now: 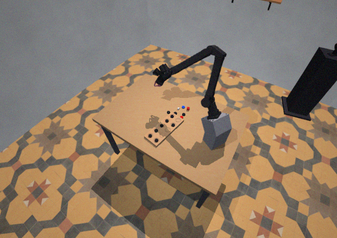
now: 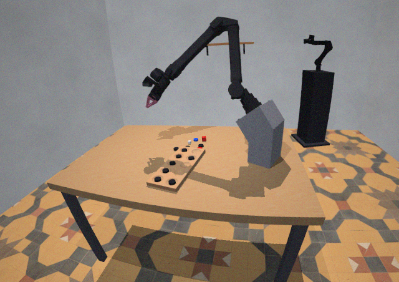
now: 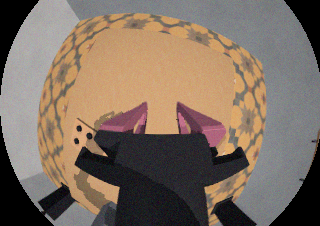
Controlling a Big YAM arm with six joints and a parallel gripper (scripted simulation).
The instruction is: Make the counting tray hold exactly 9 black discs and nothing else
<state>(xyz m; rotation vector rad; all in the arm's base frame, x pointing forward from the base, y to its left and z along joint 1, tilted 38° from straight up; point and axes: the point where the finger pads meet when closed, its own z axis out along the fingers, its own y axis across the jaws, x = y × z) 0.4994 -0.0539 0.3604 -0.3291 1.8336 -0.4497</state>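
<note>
The red disc lies 290 mm behind my hand, 90 mm to the left of it and 270 mm below it. Round my hand: small white piece 230 mm behind, 10 mm to the right, 260 mm below; then blue disc 270 mm behind, 50 mm to the right, 270 mm below; then red cube 320 mm behind, 40 mm to the right, 260 mm below.
</note>
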